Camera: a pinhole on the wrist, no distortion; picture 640 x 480 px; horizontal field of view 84.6 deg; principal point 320.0 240.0 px. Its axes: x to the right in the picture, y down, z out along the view. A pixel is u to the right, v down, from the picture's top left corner.
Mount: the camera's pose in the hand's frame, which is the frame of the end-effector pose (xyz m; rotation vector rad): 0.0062 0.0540 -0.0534 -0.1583 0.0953 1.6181
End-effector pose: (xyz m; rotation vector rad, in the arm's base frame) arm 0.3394 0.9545 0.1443 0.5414 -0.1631 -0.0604
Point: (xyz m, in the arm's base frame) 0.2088 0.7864 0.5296
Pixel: 265.1 274.4
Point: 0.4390 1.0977 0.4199
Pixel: 592.8 28.1
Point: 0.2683 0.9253 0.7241
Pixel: 393.7 216.9
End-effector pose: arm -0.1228 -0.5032 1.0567 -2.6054 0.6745 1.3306
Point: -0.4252 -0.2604 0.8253
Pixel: 148.2 274.6
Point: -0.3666 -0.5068 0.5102
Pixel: 262.6 27.5
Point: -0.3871 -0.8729 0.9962
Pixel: outside the picture
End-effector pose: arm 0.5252 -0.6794 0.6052 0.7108 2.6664 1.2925
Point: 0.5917 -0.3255 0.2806
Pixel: 198.7 191.8
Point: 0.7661 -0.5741 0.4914
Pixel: 280.7 465.5
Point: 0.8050 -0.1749 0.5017
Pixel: 407.3 244.6
